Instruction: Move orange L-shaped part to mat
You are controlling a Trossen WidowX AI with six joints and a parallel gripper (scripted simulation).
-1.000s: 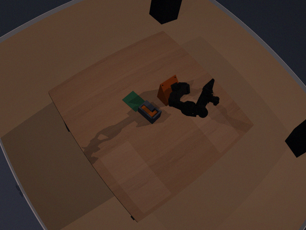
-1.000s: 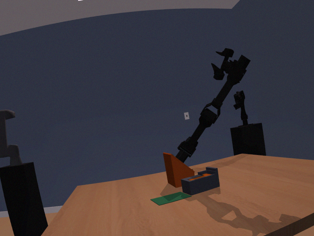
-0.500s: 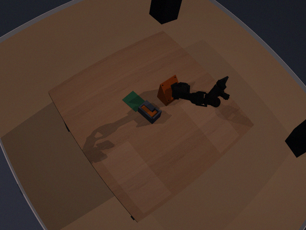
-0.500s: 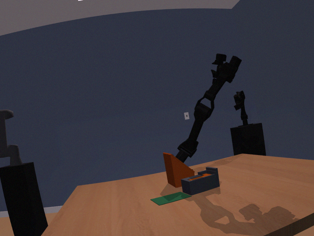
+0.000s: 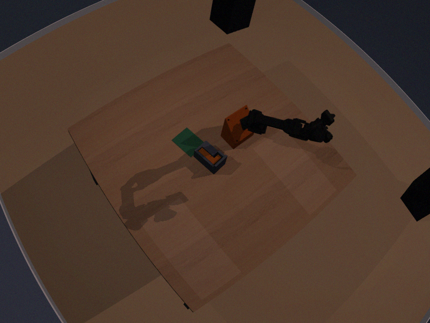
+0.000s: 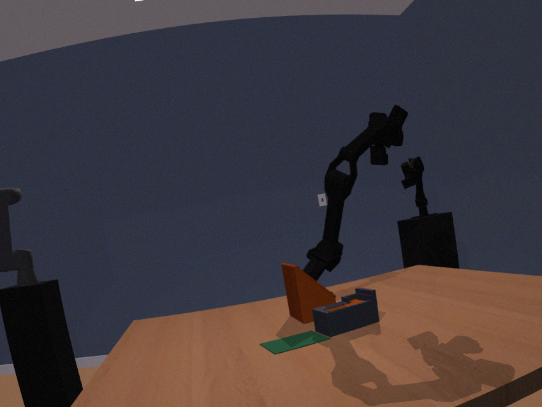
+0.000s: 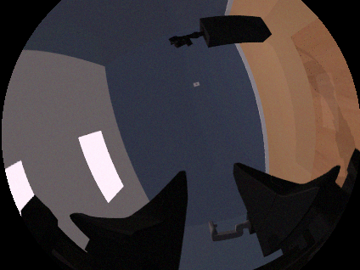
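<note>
My gripper tip is now 50 cm above the orange L-shaped part, 40 cm short of it and 32 cm to the left of it. From my gripper tip the other things lie so: green mat: 56 cm below, 48 cm to the right, 43 cm ahead.
</note>
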